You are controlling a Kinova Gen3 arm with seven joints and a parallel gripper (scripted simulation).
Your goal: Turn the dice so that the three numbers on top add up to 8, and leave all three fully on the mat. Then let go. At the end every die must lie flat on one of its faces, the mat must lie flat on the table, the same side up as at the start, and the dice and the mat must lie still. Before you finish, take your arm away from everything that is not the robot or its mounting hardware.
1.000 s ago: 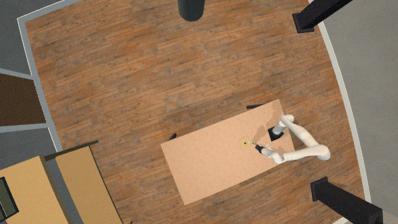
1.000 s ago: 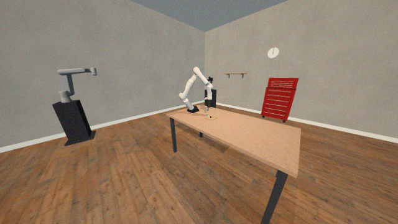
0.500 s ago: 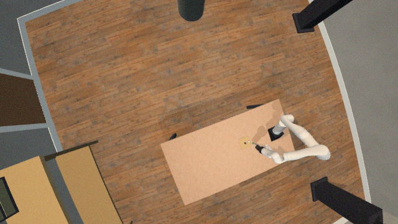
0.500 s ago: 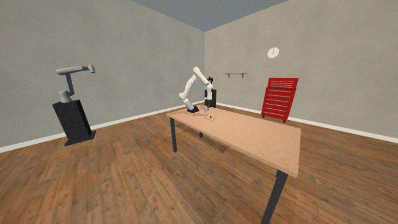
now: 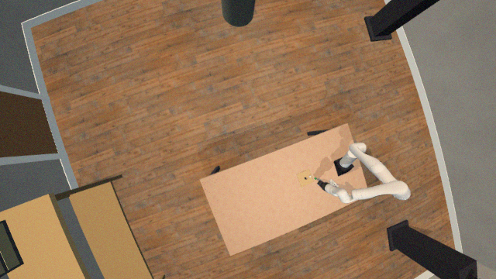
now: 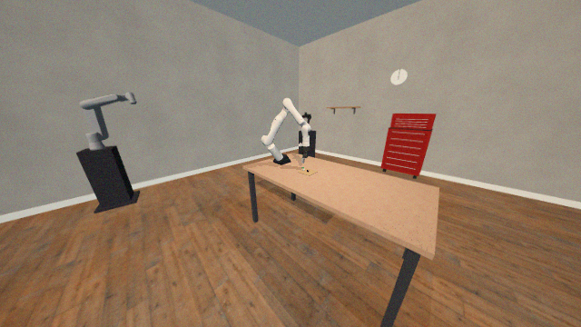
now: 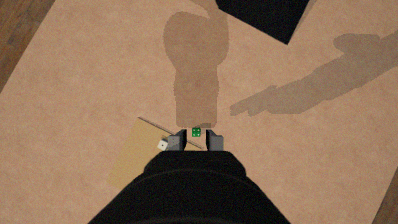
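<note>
Now: the green die 70 mm below my hand. Also, from my hand: black die (100 mm ahead, 70 mm below, 30 mm to the right); then tan mat (100 mm ahead, 80 mm below, 30 mm to the right); then white die (70 mm below, 50 mm ahead, 40 mm to the right).
</note>
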